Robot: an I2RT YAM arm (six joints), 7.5 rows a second.
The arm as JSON. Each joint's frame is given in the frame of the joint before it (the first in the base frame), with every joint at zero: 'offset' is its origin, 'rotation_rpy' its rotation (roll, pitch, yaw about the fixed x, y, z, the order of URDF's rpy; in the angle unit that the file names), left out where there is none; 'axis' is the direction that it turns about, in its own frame. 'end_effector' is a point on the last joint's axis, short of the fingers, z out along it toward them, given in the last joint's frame.
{
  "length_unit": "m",
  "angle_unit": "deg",
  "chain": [
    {
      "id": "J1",
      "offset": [
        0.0,
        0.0,
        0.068
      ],
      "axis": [
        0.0,
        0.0,
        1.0
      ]
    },
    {
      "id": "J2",
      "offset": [
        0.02,
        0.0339,
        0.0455
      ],
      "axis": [
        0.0,
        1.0,
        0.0
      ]
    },
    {
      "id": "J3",
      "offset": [
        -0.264,
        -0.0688,
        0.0
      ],
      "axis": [
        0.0,
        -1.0,
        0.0
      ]
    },
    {
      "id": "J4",
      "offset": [
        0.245,
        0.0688,
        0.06
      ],
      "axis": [
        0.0,
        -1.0,
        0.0
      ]
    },
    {
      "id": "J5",
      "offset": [
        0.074,
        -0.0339,
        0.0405
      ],
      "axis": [
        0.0,
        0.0,
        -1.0
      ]
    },
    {
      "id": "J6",
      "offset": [
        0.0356,
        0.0,
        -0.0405
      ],
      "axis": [
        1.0,
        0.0,
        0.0
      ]
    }
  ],
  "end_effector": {
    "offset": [
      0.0,
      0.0,
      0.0
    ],
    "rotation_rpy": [
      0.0,
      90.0,
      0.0
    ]
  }
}
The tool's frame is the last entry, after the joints.
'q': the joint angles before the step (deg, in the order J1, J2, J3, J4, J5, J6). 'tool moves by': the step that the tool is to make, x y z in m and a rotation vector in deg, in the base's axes. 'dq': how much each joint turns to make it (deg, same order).
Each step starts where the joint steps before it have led.
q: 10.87 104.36 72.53 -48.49 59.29 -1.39
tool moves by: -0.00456 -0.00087 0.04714 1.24 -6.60 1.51
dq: -0.02 -6.25 2.65 0.30 -0.35 -2.90
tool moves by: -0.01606 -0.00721 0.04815 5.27 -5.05 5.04
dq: -1.13 -8.34 0.93 2.26 -6.48 -6.78
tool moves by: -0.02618 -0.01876 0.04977 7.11 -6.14 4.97
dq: -3.59 -8.74 1.78 0.19 -10.03 -4.89
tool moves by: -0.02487 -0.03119 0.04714 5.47 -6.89 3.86
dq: -7.32 -6.03 4.09 0.02 -11.64 -4.97
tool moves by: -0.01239 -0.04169 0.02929 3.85 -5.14 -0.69
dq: -10.47 -0.72 5.04 -0.03 -10.50 -2.38
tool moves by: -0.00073 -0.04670 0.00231 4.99 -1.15 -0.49
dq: -10.93 2.97 2.96 0.01 -11.53 -1.44
